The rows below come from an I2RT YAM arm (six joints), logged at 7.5 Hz.
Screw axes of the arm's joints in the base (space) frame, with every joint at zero. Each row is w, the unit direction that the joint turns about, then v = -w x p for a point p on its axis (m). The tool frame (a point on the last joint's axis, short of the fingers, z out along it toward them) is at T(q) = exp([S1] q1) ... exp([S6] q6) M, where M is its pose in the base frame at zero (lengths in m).
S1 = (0, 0, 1, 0, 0, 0)
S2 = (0, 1, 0, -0.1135, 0, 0.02)
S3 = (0, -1, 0, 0.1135, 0, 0.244)
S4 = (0, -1, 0, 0.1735, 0, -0.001)
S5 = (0, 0, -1, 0, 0.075, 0)
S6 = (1, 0, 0, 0, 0.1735, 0)
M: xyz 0.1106 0 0.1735 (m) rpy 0 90 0 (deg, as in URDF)
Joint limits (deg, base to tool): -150..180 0..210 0..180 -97..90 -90..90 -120..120
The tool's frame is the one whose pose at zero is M.
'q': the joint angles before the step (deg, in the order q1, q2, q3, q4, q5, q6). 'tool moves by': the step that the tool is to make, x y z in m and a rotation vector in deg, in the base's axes. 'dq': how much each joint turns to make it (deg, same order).
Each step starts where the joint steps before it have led.
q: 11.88, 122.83, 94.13, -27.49, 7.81, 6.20
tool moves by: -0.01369, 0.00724, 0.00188, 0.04, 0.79, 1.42
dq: 1.22, -2.50, -3.28, 0.03, -0.28, -0.05
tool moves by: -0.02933, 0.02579, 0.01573, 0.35, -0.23, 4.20
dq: 4.18, -5.70, -4.92, -0.49, -0.24, 0.13
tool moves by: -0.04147, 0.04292, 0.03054, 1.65, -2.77, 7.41
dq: 7.43, -7.52, -4.07, -0.32, -0.44, 0.33
